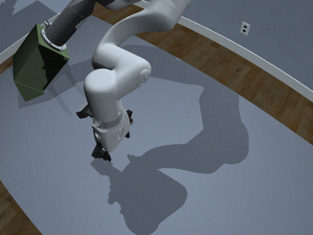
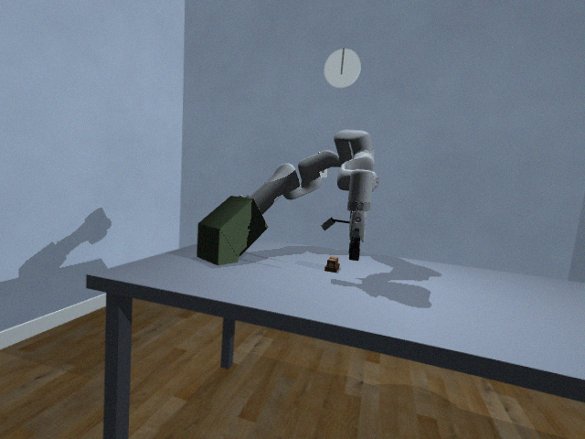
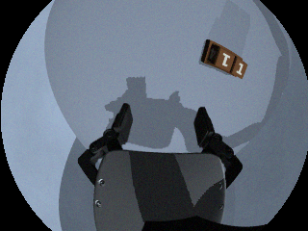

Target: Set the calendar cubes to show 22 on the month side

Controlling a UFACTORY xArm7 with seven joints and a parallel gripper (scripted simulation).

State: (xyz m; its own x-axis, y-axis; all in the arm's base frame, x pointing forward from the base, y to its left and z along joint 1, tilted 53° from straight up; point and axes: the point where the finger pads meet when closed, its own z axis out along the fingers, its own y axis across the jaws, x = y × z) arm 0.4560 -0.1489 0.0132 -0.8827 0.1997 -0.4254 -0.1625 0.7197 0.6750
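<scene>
The brown cube is 11 cm to the left of my hand, 9 cm behind it and 6 cm below it. Also, from my hand: brown tray 9 cm to the left, 9 cm behind, 8 cm below.
</scene>
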